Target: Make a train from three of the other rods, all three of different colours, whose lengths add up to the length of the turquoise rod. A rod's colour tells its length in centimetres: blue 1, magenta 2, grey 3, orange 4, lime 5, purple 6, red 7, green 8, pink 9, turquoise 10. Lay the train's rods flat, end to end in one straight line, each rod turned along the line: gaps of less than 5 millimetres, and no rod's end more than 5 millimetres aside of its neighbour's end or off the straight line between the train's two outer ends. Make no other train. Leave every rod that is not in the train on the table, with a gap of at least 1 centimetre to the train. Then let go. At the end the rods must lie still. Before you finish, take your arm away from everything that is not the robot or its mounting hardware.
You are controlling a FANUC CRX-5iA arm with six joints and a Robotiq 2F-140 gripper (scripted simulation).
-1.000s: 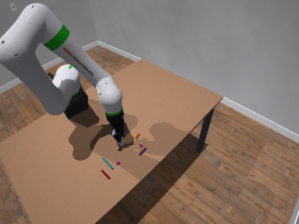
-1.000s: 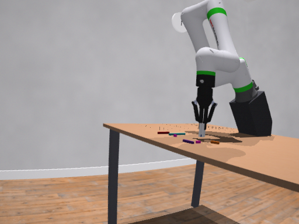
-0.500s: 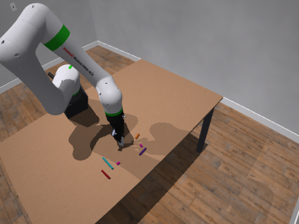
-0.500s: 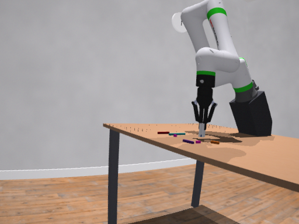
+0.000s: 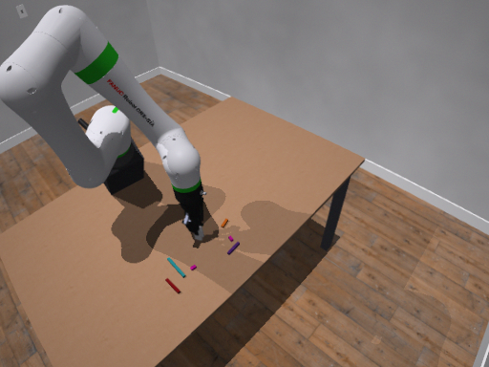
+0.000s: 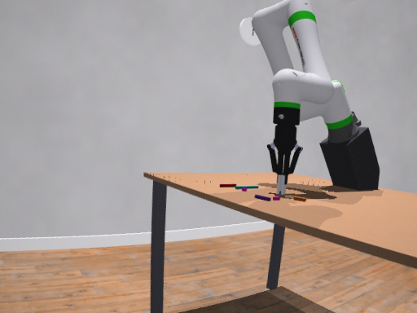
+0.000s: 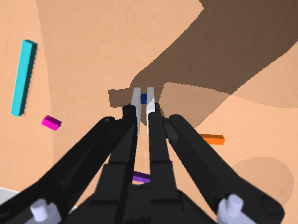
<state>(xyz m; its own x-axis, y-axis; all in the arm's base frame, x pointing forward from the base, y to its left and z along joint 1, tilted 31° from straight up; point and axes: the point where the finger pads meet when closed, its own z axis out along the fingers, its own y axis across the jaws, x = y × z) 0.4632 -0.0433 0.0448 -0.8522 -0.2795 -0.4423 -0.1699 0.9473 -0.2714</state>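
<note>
Right now the blue rod is 30 mm below my hand. The rest, counted from my hand: purple rod (140 mm ahead, 30 mm below, 20 mm to the left); turquoise rod (150 mm to the right, 30 mm below); orange rod (100 mm to the left, 50 mm ahead, 30 mm below).
</note>
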